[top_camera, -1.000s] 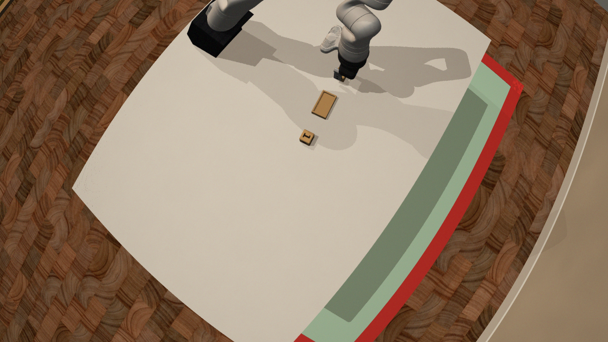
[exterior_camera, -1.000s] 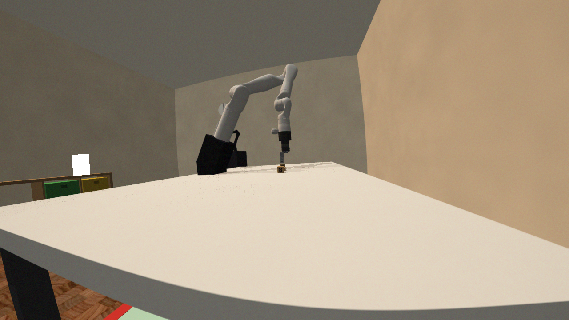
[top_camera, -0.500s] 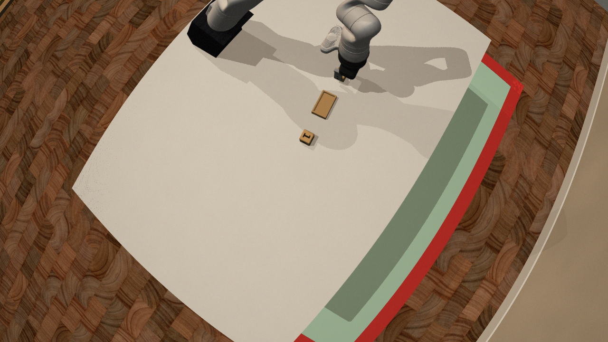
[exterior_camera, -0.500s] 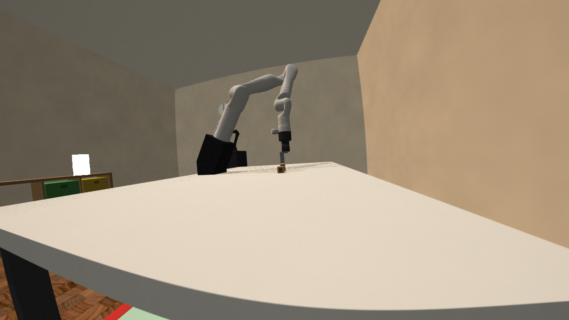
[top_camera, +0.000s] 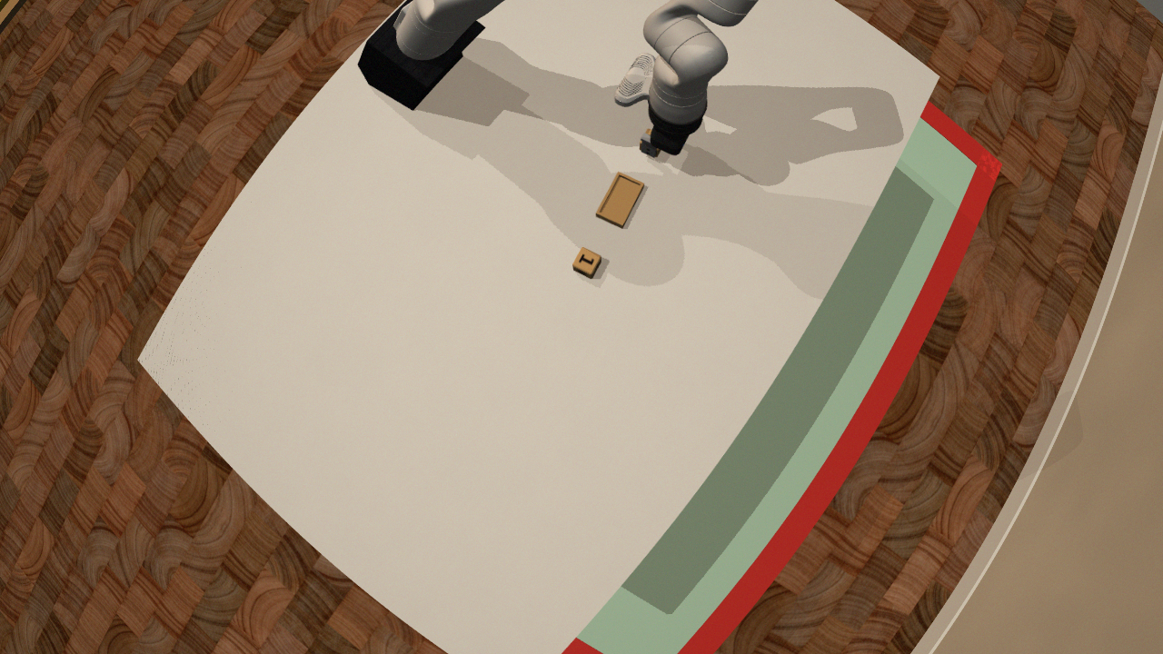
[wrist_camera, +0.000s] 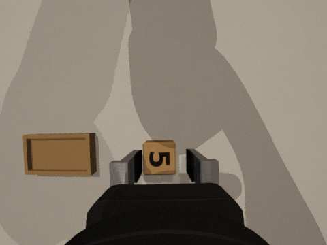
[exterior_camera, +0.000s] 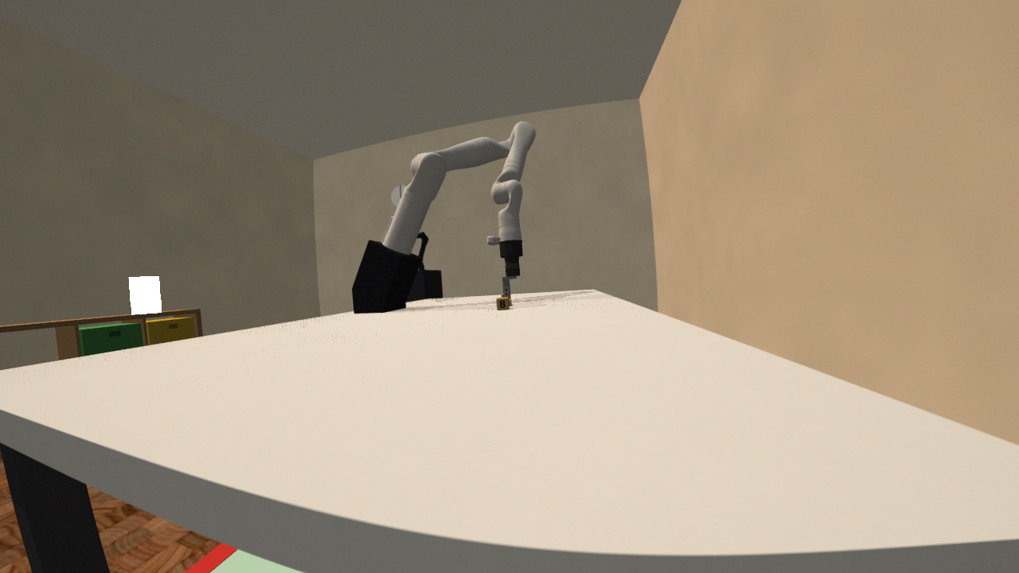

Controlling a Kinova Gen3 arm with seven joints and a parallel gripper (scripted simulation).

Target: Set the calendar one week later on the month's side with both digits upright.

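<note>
My gripper is now 30 mm short of the wooden tray, 100 mm to the left of it and 30 mm above it.
</note>
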